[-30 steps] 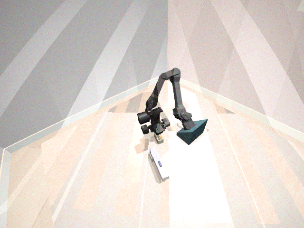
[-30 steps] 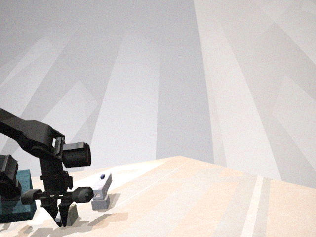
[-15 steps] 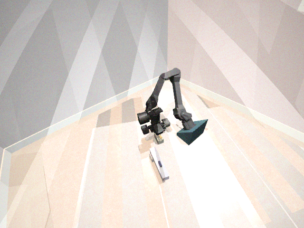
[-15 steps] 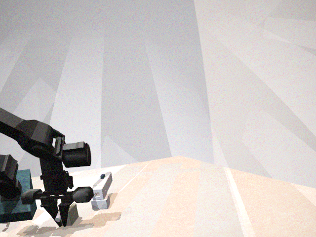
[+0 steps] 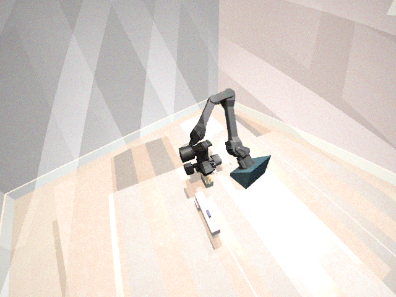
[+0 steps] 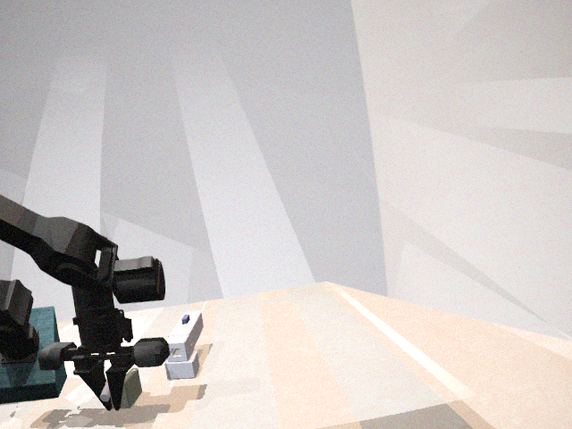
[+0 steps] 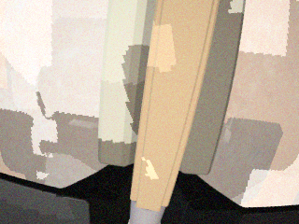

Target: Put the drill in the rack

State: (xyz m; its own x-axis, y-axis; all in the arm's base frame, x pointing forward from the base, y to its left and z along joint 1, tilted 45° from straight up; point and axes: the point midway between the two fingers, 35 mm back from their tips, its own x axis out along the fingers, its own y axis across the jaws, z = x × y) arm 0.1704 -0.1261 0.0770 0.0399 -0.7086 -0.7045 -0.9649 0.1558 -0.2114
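Right now the drill is 10 mm ahead of my gripper tip, 40 mm to the left of it and 50 mm above it. From my gripper tip the other things lie so: v-shaped rack: 10 mm ahead, 50 mm to the left, 10 mm above; then bluish key: 130 mm ahead, 220 mm to the left, 50 mm above; then housing block: 130 mm ahead, 190 mm to the left, 40 mm above.
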